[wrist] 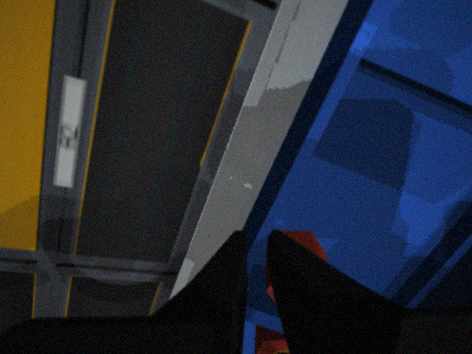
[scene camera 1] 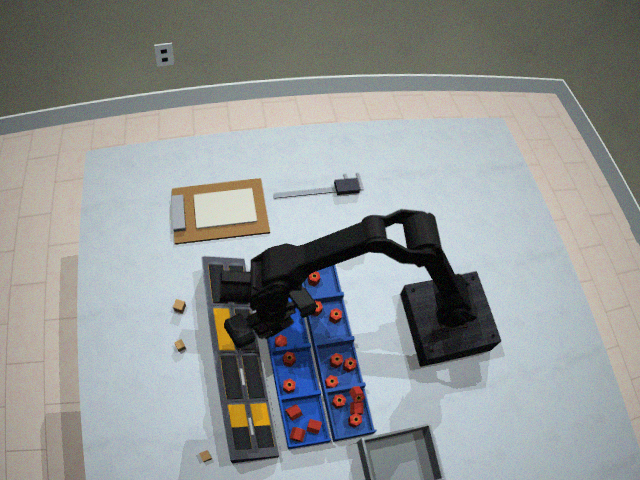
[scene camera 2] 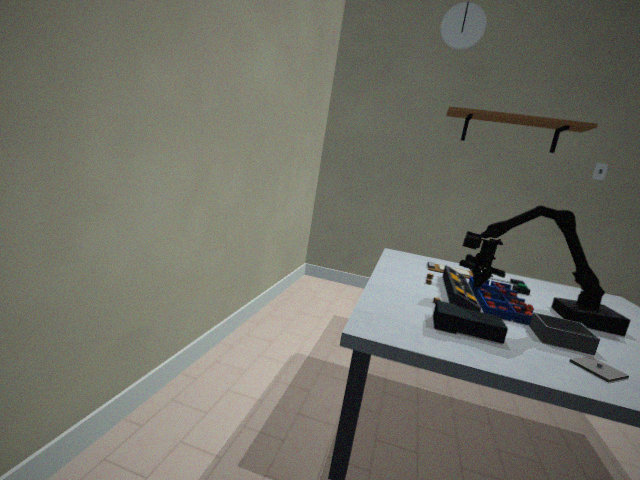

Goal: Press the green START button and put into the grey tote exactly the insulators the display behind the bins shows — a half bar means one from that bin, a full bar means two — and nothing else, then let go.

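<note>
My gripper (scene camera 1: 269, 329) (scene camera 2: 480, 283) (wrist: 256, 241) is shut and empty, low over a left-column blue bin. A red insulator (scene camera 1: 280, 340) (wrist: 314, 246) lies in that bin, partly hidden behind the right finger in the wrist view. More insulators (scene camera 1: 288, 358) (scene camera 1: 336, 314) lie in other blue bins. The display (scene camera 1: 254, 456) (wrist: 47, 260) shows a full yellow bar (scene camera 1: 223, 328) (wrist: 22, 115) in the second row's left cell and half bars (scene camera 1: 238, 415) (scene camera 1: 260, 413) in the bottom row; the arm covers part of its top. The grey tote (scene camera 1: 364, 457) is partly out of frame. A green button (scene camera 2: 522, 285) shows small.
Small wooden cubes (scene camera 1: 178, 305) (scene camera 1: 179, 344) (scene camera 1: 205, 455) lie left of the display. A clipboard (scene camera 1: 263, 206) and a caliper (scene camera 1: 346, 186) lie beyond it. A black box (scene camera 2: 467, 322) stands near the display's end. A flat plate (scene camera 2: 610, 373) lies by the table edge.
</note>
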